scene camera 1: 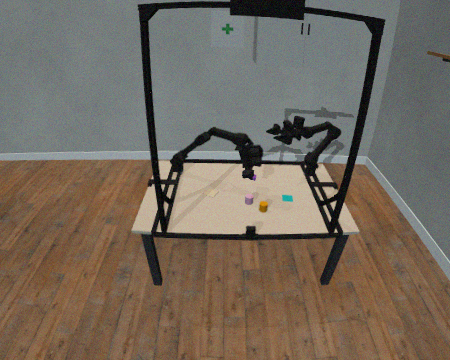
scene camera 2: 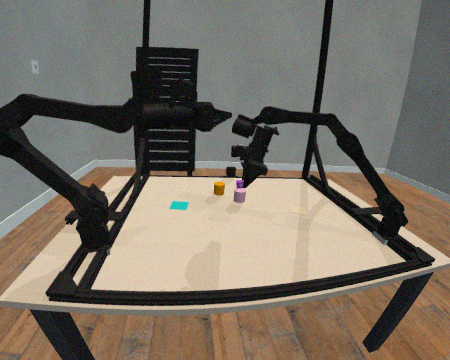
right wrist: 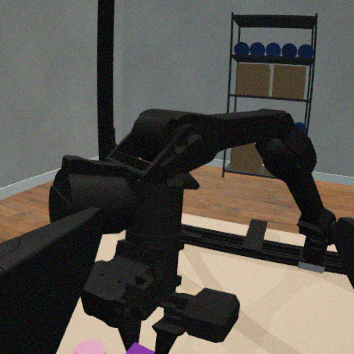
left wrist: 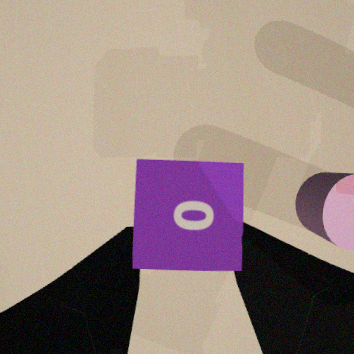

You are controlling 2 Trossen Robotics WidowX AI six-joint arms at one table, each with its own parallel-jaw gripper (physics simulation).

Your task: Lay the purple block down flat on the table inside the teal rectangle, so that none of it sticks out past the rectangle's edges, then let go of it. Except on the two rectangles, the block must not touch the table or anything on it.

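Frame: origin at the left arm's base, x back, y down, z right, level; centimetres.
Where they show: left gripper, fingertip midpoint: [scene camera 1: 251, 178] [scene camera 2: 243, 186] [left wrist: 183, 235]; right gripper, fingertip midpoint: [scene camera 1: 269, 134] [scene camera 2: 223, 113] [right wrist: 222, 225]; left arm's base, link origin: [scene camera 1: 177, 169] [scene camera 2: 386, 234] [right wrist: 312, 257]; right arm's base, link origin: [scene camera 1: 309, 173] [scene camera 2: 96, 244].
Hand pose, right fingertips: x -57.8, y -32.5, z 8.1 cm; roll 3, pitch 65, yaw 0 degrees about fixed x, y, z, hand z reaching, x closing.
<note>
Things, the pixels of their top centre, and the offset from my right fingertips. "spot": a spot on its surface instead.
- purple block, top centre: [left wrist: 185, 222] [scene camera 2: 241, 180] [scene camera 1: 253, 175] dx +8.0, dy +22.1, dz +9.9 cm
- pink cylinder, top centre: [right wrist: 88, 351] [scene camera 2: 240, 190] [scene camera 1: 249, 195] dx +9.5, dy +29.8, dz +19.8 cm
- teal rectangle, surface spot: [scene camera 2: 179, 205] [scene camera 1: 287, 197] spot: dx -13.5, dy +34.3, dz +13.1 cm
- orange cylinder, top centre: [scene camera 2: 219, 183] [scene camera 1: 263, 203] dx +1.4, dy +29.9, dz +26.0 cm
- pale cream rectangle, surface spot: [scene camera 2: 298, 209] [scene camera 1: 210, 192] spot: dx +32.6, dy +34.3, dz +13.1 cm
- small black mount, surface spot: [scene camera 1: 250, 229] [scene camera 2: 231, 167] spot: dx +8.2, dy +29.3, dz +48.5 cm
My left gripper [scene camera 1: 248, 175] [scene camera 2: 246, 183] [left wrist: 183, 235] [right wrist: 145, 342] is shut on the purple block [scene camera 1: 254, 177] [scene camera 2: 239, 183] [left wrist: 187, 214] [right wrist: 138, 349], which bears a white "0". It holds the block in the air over the middle of the table, above and behind the pink cylinder [scene camera 1: 248, 199] [scene camera 2: 239, 195] [left wrist: 337, 211] [right wrist: 88, 348]. The teal rectangle [scene camera 1: 287, 198] [scene camera 2: 179, 205] lies flat on the table, to the right in scene camera 1 and well apart from the block. My right gripper [scene camera 1: 270, 131] [scene camera 2: 228, 115] is open and empty, held high above the table.
An orange cylinder [scene camera 1: 263, 206] [scene camera 2: 218, 188] stands between the pink cylinder and the teal rectangle. A pale cream rectangle [scene camera 1: 213, 193] [scene camera 2: 298, 209] lies on the other side. A small black mount [scene camera 1: 250, 229] [scene camera 2: 231, 171] sits on the frame rail. A shelf rack [right wrist: 230, 105] stands off the table.
</note>
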